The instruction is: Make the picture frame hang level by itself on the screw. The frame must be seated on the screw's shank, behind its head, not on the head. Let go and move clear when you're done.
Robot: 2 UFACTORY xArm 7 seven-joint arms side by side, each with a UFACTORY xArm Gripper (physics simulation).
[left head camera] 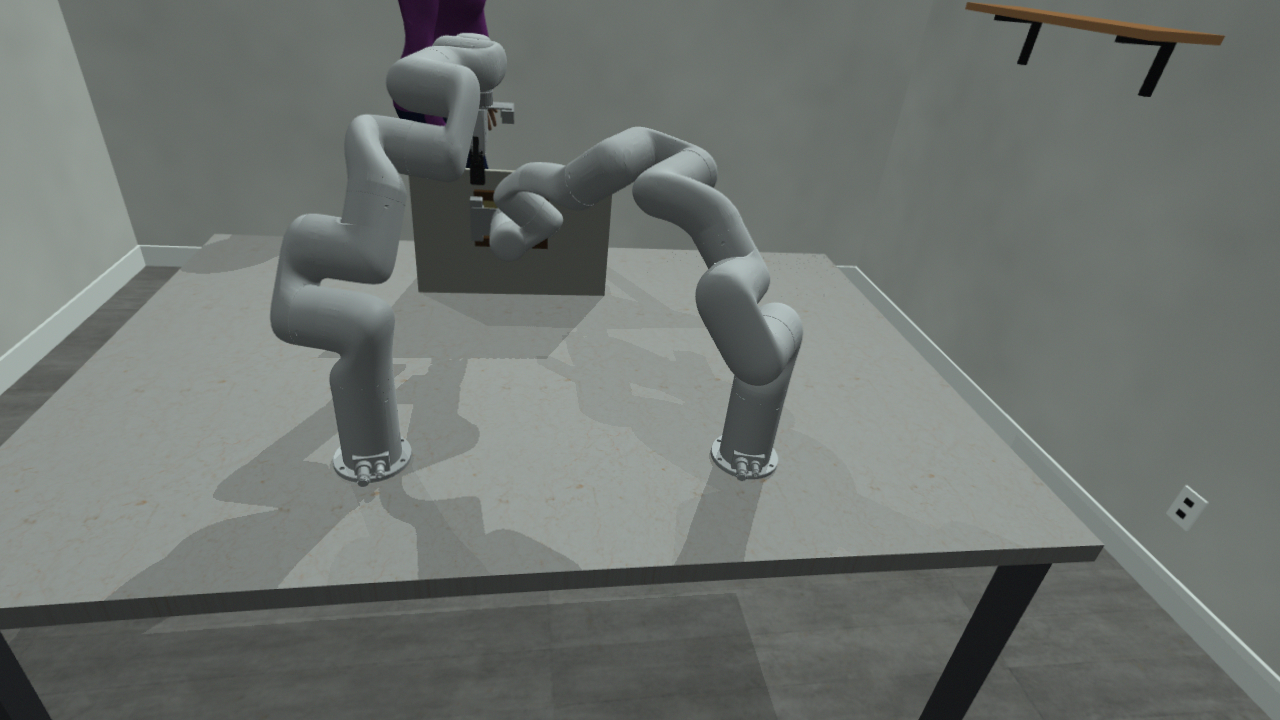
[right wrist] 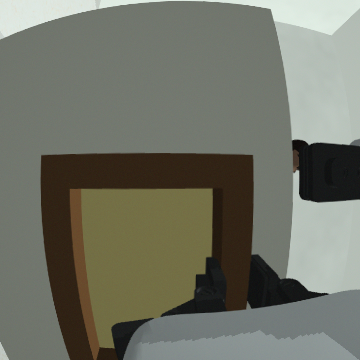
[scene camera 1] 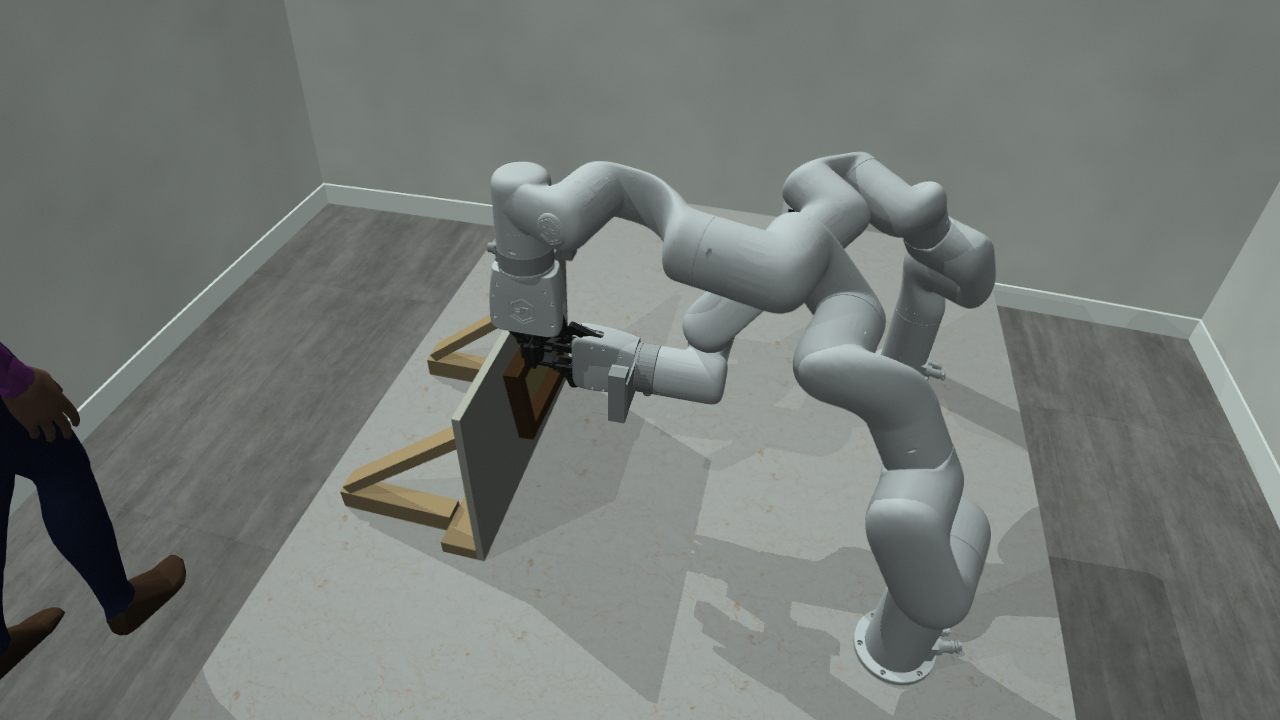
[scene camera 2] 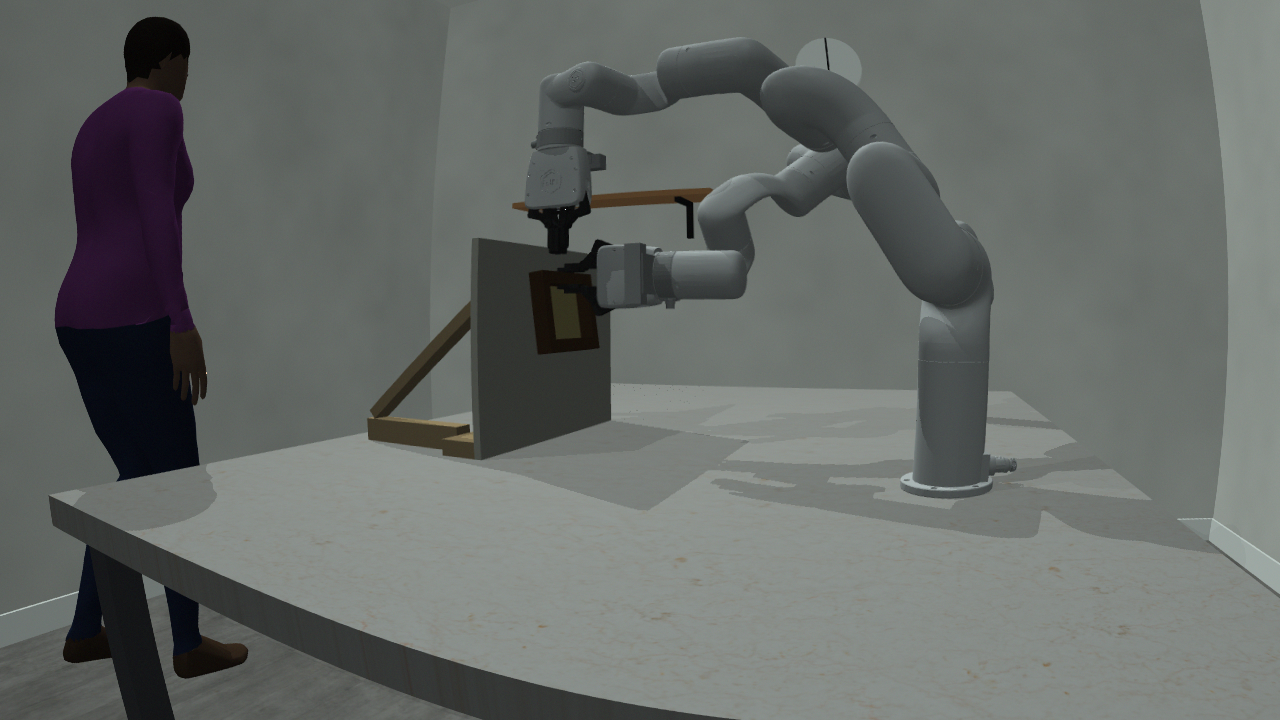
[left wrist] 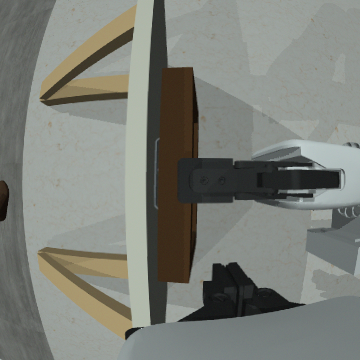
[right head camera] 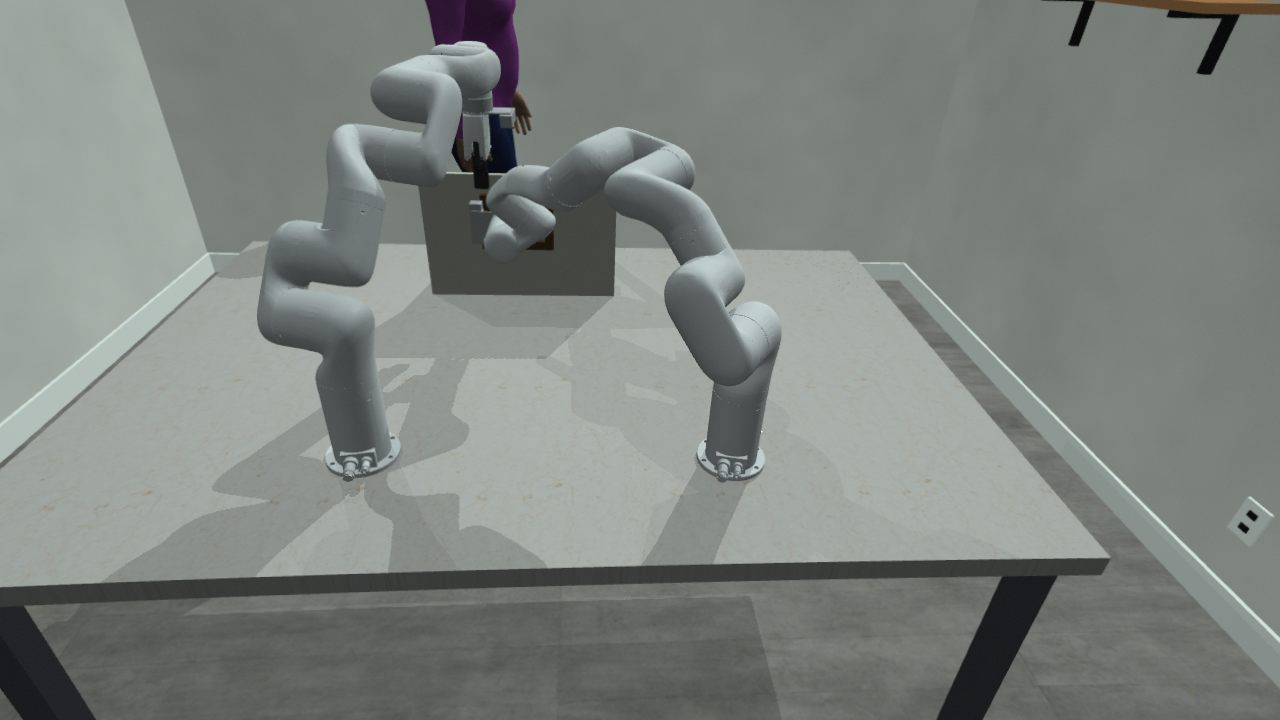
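Pixels of known places: left gripper, between the fingertips: (left head camera: 477, 183) (right wrist: 305, 172) (scene camera 1: 533, 361) (scene camera 2: 557, 253) (left wrist: 222, 282) (right head camera: 482, 187); right gripper, between the fingertips: (right wrist: 229, 275) (scene camera 1: 530, 348) (scene camera 2: 560, 278) (left wrist: 176, 180); left arm's base, origin of its link: (left head camera: 373, 458) (scene camera 1: 894, 647) (scene camera 2: 946, 486) (right head camera: 364, 454); right arm's base, origin of its link: (left head camera: 743, 457) (right head camera: 730, 458).
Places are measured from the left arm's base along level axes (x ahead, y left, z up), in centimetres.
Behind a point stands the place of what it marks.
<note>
The brown picture frame (scene camera 1: 520, 407) {y -24.8, x 58.7, z 21.3 cm} (scene camera 2: 545, 322) {y -24.7, x 58.0, z 19.4 cm} (left wrist: 174, 120) {y -37.4, x 57.6, z 27.4 cm} (right wrist: 145, 171) {y -25.7, x 57.6, z 21.2 cm} is in front of the upright board (scene camera 1: 492, 474) {y -18.0, x 62.5, z 13.1 cm} (scene camera 2: 505, 385) {y -18.4, x 62.4, z 10.2 cm} (left wrist: 137, 200) {y -32.1, x 60.6, z 31.8 cm} (right wrist: 150, 75) {y -18.9, x 62.4, z 20.9 cm}. It leans, its lower part standing out from the board, and it looks slightly skewed in the left wrist view. A thin hanger wire (left wrist: 156, 172) {y -33.7, x 59.6, z 26.6 cm} shows behind its top. The screw cannot be made out. My right gripper (scene camera 2: 570, 279) {y -32.9, x 58.2, z 26.5 cm} (right wrist: 229, 275) {y -32.9, x 58.2, z 26.5 cm} is shut on the frame's top rail, one finger either side. My left gripper (left head camera: 477, 179) {y -25.5, x 56.3, z 30.1 cm} (scene camera 2: 557, 248) {y -25.5, x 56.3, z 30.1 cm} (left wrist: 222, 282) {y -25.5, x 56.3, z 30.1 cm} is shut and empty, above the frame near the board's top edge.
Wooden braces (scene camera 1: 402, 501) {y -18.6, x 78.7, z 3.8 cm} (scene camera 2: 416, 432) {y -17.6, x 78.4, z 2.3 cm} support the board from behind on the table (scene camera 1: 572, 573) {y -9.9, x 49.5, z 0.0 cm} (scene camera 2: 447, 546) {y 29.2, x 50.0, z 0.0 cm}. The two grippers are close together, the left above the right. A person (scene camera 1: 62, 501) (scene camera 2: 125, 223) stands beyond the table, behind the board. A wall shelf (left head camera: 1100, 25) is at the upper right.
</note>
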